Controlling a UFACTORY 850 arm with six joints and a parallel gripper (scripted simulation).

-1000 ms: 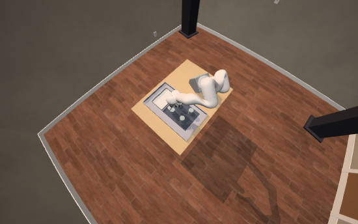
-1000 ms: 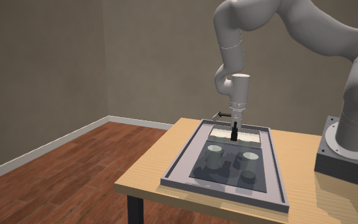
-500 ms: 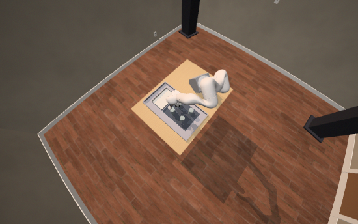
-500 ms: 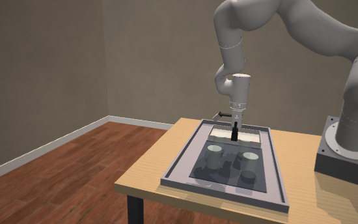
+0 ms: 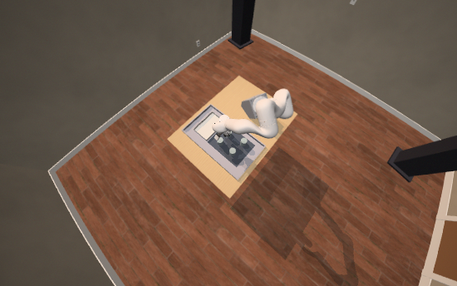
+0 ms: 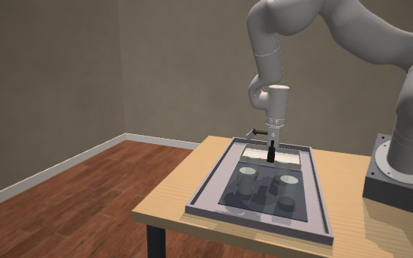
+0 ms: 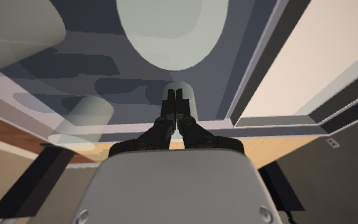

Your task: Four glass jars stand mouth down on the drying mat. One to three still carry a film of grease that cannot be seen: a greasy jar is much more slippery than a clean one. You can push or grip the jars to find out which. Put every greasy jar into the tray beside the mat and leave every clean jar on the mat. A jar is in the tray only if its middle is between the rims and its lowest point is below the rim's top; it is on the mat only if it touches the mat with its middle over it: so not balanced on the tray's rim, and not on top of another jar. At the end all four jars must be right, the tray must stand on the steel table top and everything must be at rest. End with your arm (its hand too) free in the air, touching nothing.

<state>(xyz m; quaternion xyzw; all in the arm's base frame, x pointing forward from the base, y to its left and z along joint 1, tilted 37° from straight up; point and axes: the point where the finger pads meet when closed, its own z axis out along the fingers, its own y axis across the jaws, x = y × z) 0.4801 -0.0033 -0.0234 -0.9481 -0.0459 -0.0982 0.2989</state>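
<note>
Right now my hand is 1 cm past the dark drying mat, 9 cm to the right of it and 9 cm above it. The rest, counted from my hand: cream tray: 4 cm ahead, 23 cm to the right, 9 cm below.
</note>
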